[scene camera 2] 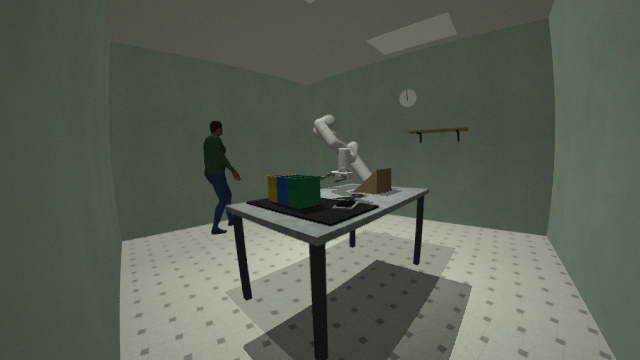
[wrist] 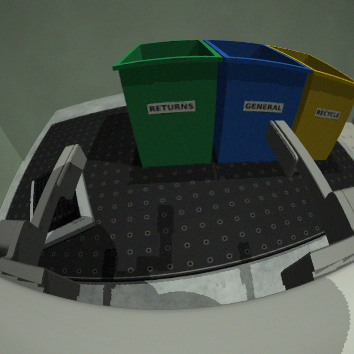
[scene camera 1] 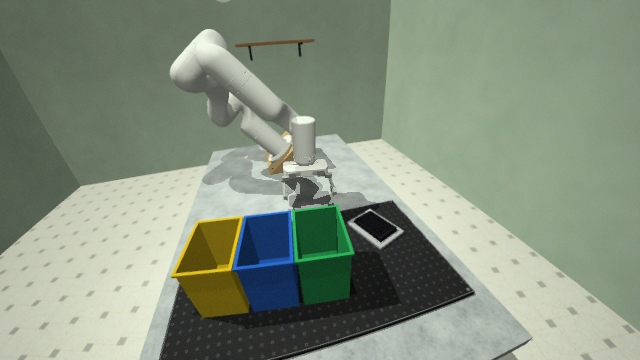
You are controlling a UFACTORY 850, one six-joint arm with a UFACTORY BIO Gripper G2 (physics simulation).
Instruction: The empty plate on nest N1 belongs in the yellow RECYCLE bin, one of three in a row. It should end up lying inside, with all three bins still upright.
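The black plate [scene camera 1: 375, 226] [scene camera 2: 345, 203] [wrist: 65, 206] lies flat in the white nest [scene camera 1: 385, 243] [wrist: 86, 196], beside the green bin; the left finger partly covers both in the wrist view. The yellow RECYCLE bin [scene camera 1: 215, 297] [scene camera 2: 272, 189] [wrist: 321, 140] stands upright at the end of the row, its inside partly visible. The blue GENERAL bin [scene camera 1: 272, 289] [wrist: 250, 137] is upright in the middle, the green RETURNS bin [scene camera 1: 326, 281] [scene camera 2: 304, 194] [wrist: 172, 137] upright nearest the nest. My gripper [scene camera 1: 310, 192] [scene camera 2: 332, 178] [wrist: 176, 140] is open and empty, above the table behind the bins.
A black perforated mat [scene camera 1: 425, 285] [scene camera 2: 330, 217] [wrist: 175, 195] lies under the bins and nest on the grey table [scene camera 1: 480, 325]. A brown wedge [scene camera 1: 276, 166] [scene camera 2: 383, 181] is at the arm's base. A person [scene camera 2: 215, 156] stands beyond the table in scene camera 2.
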